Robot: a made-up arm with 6 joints.
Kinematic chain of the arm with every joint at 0, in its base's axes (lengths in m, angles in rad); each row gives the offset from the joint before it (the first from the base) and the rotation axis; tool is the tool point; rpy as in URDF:
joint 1: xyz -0.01 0 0.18 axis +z
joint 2: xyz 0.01 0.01 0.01 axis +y
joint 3: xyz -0.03 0 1.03 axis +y
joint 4: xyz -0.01 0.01 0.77 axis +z
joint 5: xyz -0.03 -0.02 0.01 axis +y
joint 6: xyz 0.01 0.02 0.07 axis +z
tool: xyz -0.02 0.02 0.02 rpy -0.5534 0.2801 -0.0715
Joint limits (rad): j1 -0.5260..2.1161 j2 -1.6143..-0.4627 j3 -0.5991..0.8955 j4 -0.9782..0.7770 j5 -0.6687..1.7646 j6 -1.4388..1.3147
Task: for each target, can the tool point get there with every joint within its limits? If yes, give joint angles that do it. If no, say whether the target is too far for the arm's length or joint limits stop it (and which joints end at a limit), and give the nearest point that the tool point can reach.
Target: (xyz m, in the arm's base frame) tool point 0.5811 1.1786 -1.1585
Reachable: no: joint limits stop it (at a limit: joint 1, joint 2, joint 3, joint 5) | nearest point -1.3839 0.8945 -0.4576 | short by 2.106 m
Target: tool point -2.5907 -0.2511 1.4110
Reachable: no: too far | nearest point -1.7175 -0.1661 0.9995 | short by 0.969 m
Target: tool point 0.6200 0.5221 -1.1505
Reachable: no: joint limits stop it (at a limit: joint 1, joint 2, joint 3, joint 5) | nearest point 0.8560 -1.3808 -0.4677 | short by 2.035 m
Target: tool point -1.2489 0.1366 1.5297
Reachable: yes | joints -0.0722 -0.9619 0.4975 -0.4575 0.0327 -1.1460
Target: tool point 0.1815 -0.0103 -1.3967
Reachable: no: joint limits stop it (at a limit: joint 1, joint 2, joint 3, joint 5) | nearest point 0.8239 -1.3935 -0.4755 | short by 1.782 m
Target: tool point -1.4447 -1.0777 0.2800
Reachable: yes | joints 0.6440 -1.3140 -0.4869 -0.6525 1.3561 0.1686
